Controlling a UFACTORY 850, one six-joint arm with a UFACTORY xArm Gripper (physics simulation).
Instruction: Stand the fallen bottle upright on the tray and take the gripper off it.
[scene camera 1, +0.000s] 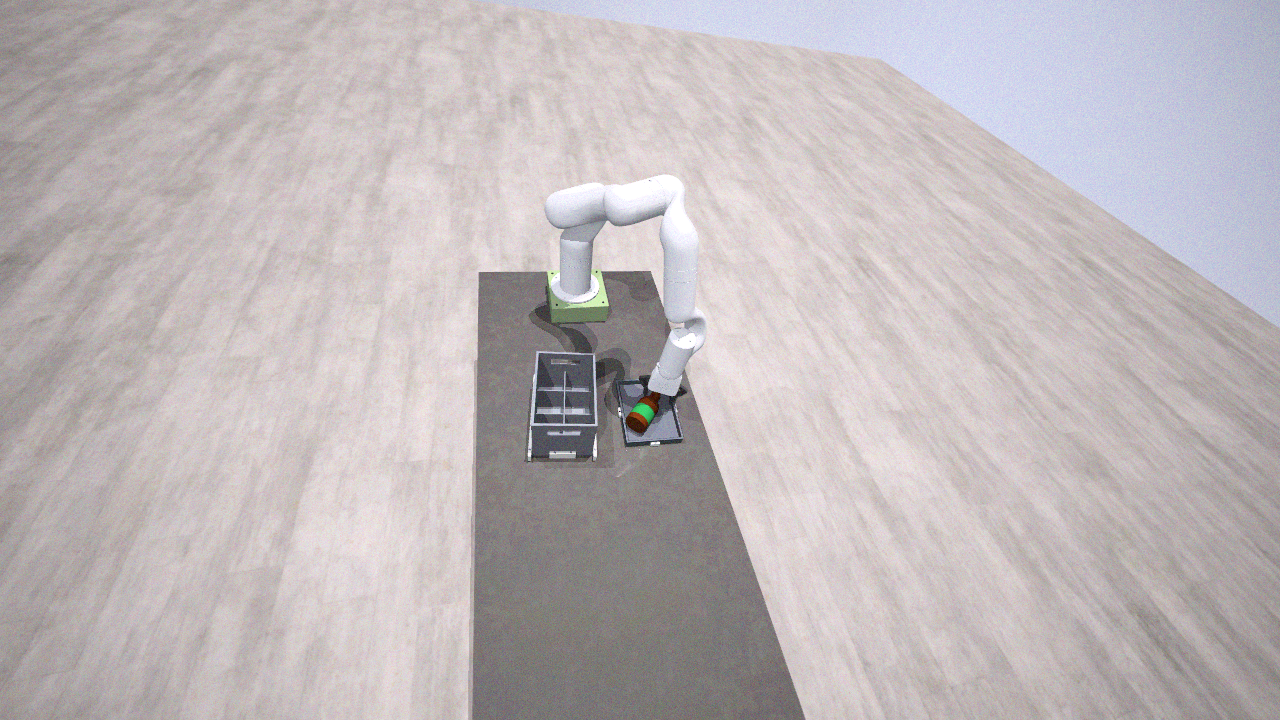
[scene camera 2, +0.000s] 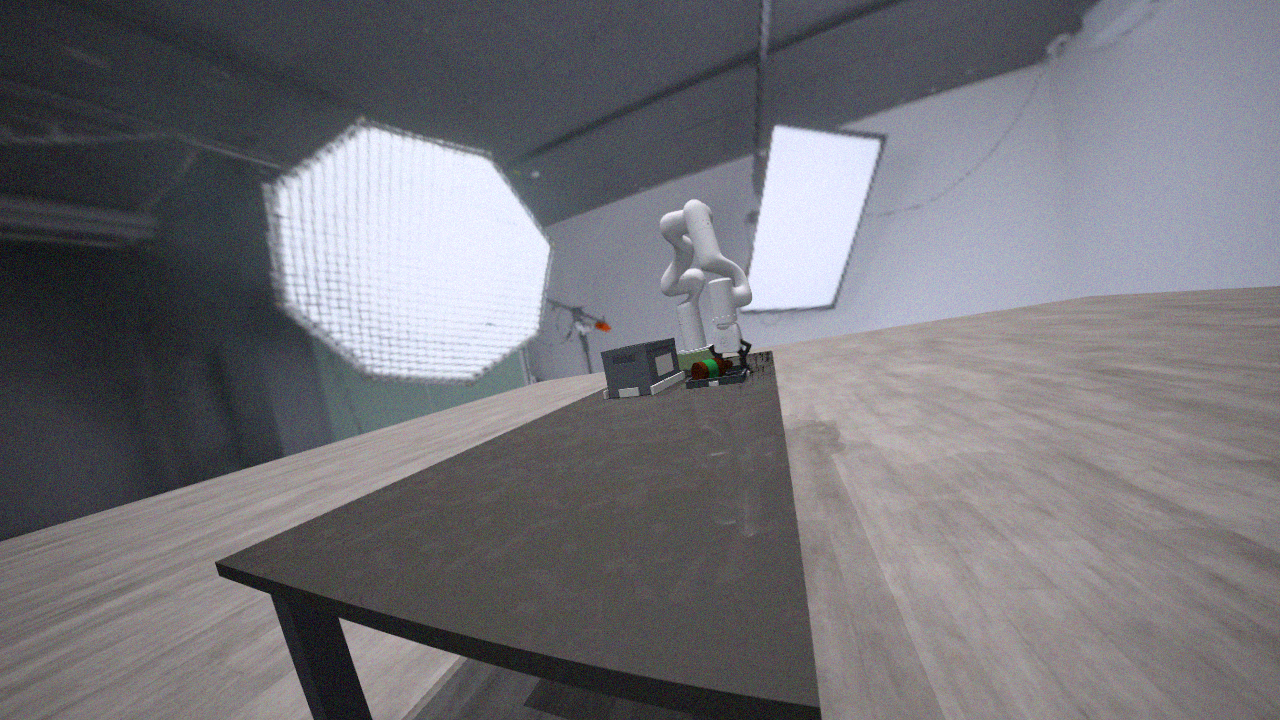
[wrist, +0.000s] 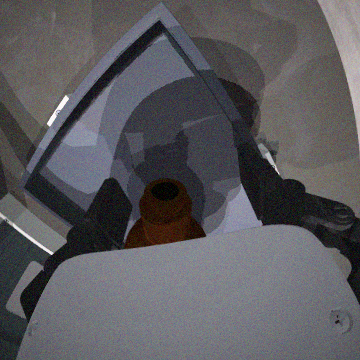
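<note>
The brown bottle (scene camera 1: 641, 414) (scene camera 2: 703, 368) (wrist: 166, 227) with a green label lies on its side in the shallow dark tray (scene camera 1: 637, 443) (scene camera 2: 702, 383) (wrist: 201, 64). It lies diagonally, with its neck toward the gripper. My gripper (scene camera 1: 663, 391) (scene camera 2: 731, 360) (wrist: 177, 178) is open, low over the back part of the tray. In the wrist view, its black fingers stand on either side of the bottle's neck and mouth, with a wider gap on the right. The bottle's body is hidden there behind the gripper housing.
A grey divided crate (scene camera 1: 547, 438) (scene camera 2: 637, 369) stands beside the tray, on its left in scene camera 1. The arm's green base block (scene camera 1: 577, 314) is at the table's back. The table's right edge runs close along the tray.
</note>
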